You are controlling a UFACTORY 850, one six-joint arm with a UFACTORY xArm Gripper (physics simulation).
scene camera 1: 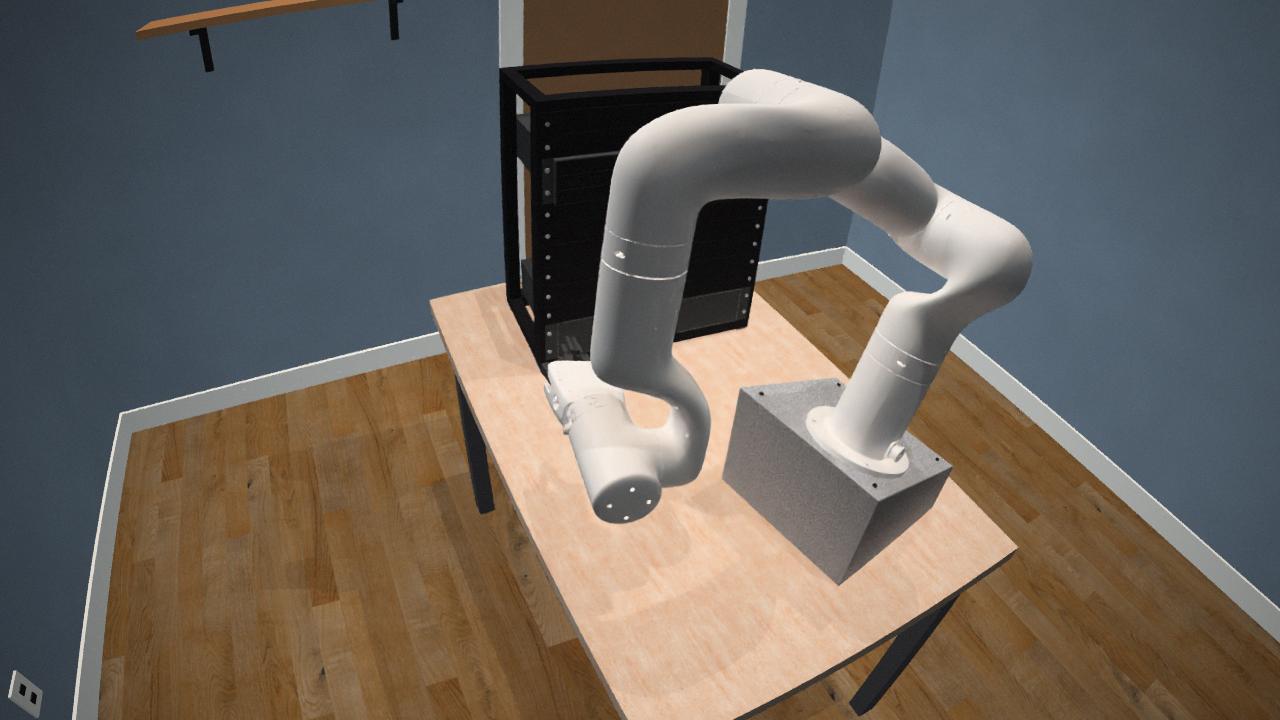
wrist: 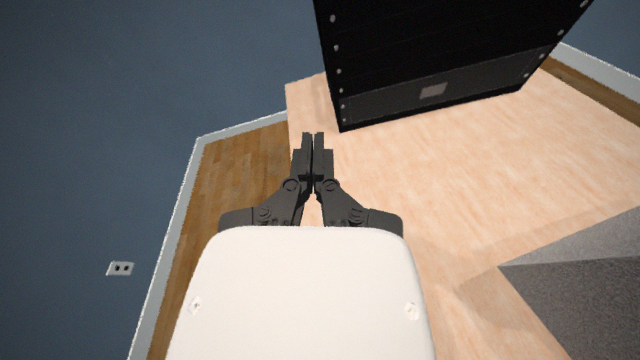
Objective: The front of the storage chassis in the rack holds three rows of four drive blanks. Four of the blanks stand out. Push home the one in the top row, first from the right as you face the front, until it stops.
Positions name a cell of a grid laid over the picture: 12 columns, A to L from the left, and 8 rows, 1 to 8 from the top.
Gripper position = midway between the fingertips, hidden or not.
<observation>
my gripper: scene camera 1 F4; wrist F4
black rack: scene camera 1 F2; wrist H2
</observation>
